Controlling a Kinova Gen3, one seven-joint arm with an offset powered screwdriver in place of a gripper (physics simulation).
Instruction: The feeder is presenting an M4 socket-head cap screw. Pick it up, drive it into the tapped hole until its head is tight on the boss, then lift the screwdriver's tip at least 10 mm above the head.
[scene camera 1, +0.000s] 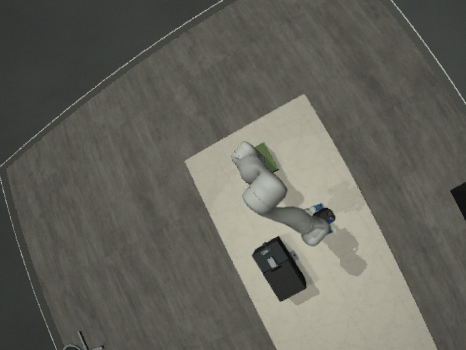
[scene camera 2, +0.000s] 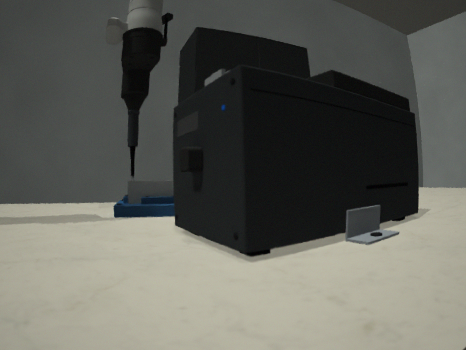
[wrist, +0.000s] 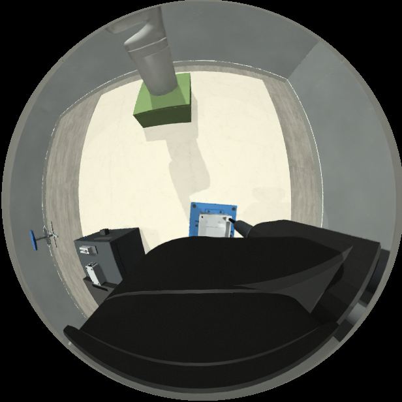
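The screwdriver (scene camera 2: 132, 170) (wrist: 231, 220) points straight down, its thin dark bit over one corner of the pale grey open housing (scene camera 2: 155, 189) (wrist: 201, 226). A tiny light screw (scene camera 2: 132, 178) shows at the bit's tip, just above the housing's top edge in scene camera 2; I take it as held on the bit. The wrist view shows the tip at the housing's upper right corner, where the tapped hole and boss are too small to make out. The housing sits in a blue fixture (scene camera 2: 120, 210) (wrist: 195, 209). The black feeder (scene camera 1: 286, 277) (scene camera 2: 325, 160) (wrist: 107, 255) stands apart from the screwdriver.
A green block (scene camera 1: 267, 157) (wrist: 167, 115) lies by the arm's base. A small grey angle bracket (scene camera 2: 363, 223) stands beside the feeder. The pale table top (scene camera 1: 390, 300) carries these things. A blue-topped stand (wrist: 33, 240) shows at the left of the wrist view.
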